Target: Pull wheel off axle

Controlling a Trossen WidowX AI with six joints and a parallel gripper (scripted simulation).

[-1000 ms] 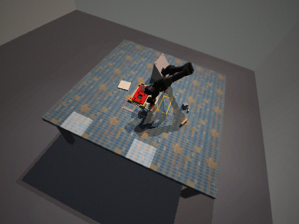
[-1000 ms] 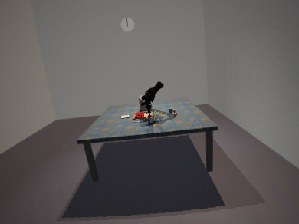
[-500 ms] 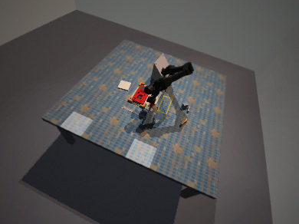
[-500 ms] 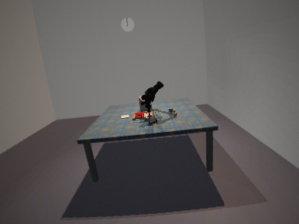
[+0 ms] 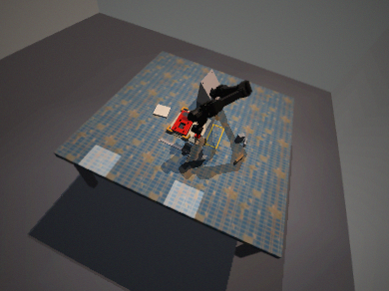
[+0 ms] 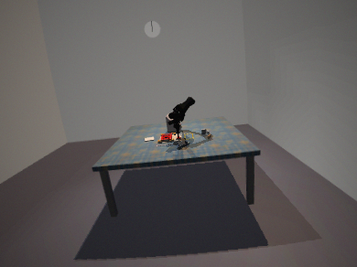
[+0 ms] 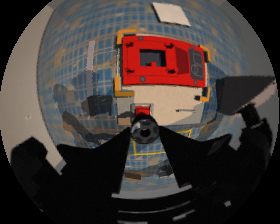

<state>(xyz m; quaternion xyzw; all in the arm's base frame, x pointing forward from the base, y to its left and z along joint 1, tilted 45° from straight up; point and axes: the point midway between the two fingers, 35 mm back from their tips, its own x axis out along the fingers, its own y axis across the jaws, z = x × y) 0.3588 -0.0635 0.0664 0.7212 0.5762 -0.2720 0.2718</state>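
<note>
Right now my gripper tip is 70 mm past the pale base plate, 90 mm to the left of it and 60 mm above it. Round my gripper tip: white card 120 mm behind, 300 mm to the right, 70 mm below; then ruler 120 mm ahead, 110 mm to the right, 70 mm below.
</note>
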